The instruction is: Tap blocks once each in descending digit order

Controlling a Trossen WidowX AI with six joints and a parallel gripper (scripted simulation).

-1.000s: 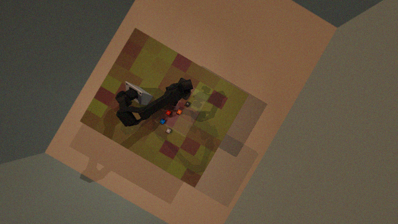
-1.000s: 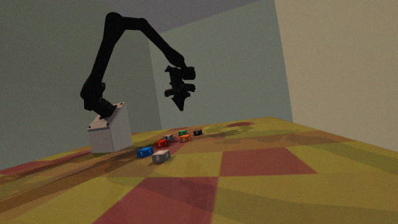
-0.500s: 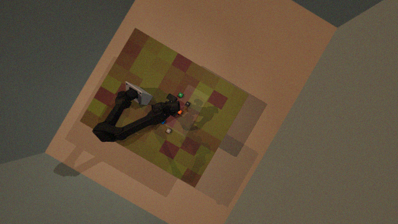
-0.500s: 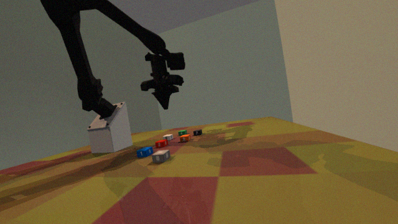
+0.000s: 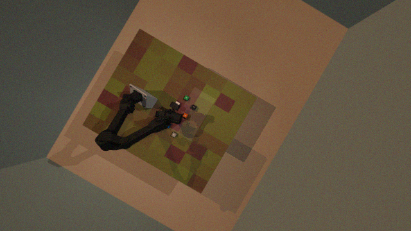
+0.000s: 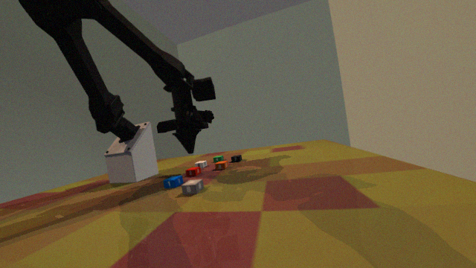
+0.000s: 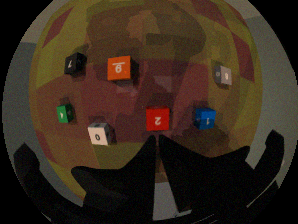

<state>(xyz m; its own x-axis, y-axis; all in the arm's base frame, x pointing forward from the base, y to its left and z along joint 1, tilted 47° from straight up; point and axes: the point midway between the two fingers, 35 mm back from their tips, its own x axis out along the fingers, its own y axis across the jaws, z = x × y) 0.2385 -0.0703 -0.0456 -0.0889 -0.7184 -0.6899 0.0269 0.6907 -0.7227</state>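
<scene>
My gripper tip is 50 mm above the red block and 10 mm to the left of it. Also, from my gripper tip: blue block (90 mm to the right, 50 mm below); then orange block (80 mm ahead, 50 mm below, 40 mm to the left); then white block (90 mm to the left, 50 mm below, 20 mm behind).
</scene>
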